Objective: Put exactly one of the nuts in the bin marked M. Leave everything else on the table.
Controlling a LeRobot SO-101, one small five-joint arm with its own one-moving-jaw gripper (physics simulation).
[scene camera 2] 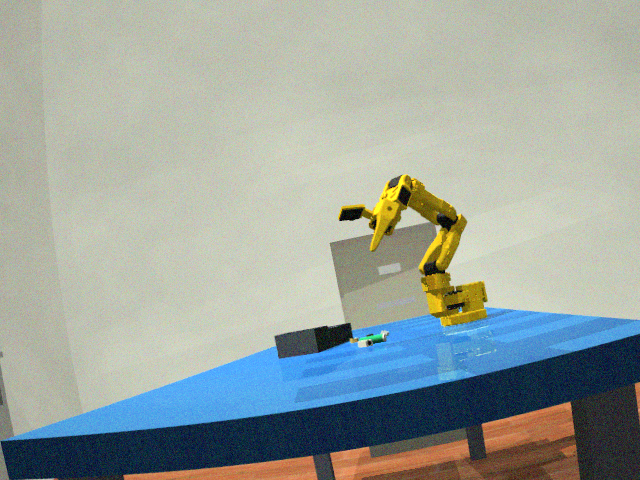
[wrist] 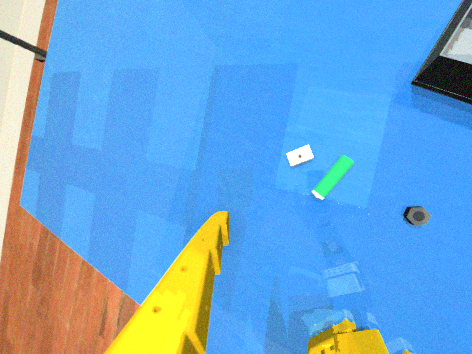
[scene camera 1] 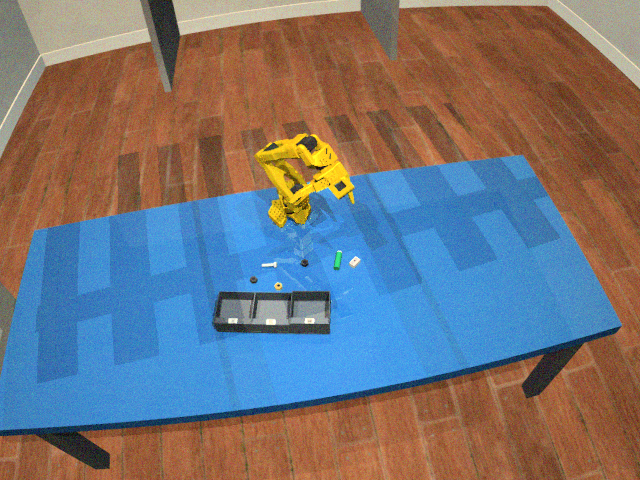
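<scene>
My gripper is fully open and empty, high above the back of the table, near the arm's base; in the wrist view one notched jaw shows. A dark hex nut lies on the table in front of the base, well below the gripper. A second dark nut-like ring and a brass-coloured nut lie further left, behind the bins. The black bin row has three compartments with white labels whose letters are too small to read.
A green cylinder with a white end and a small white block lie right of the front nut in scene camera 1. A white bolt lies to its left. The blue table carries everything.
</scene>
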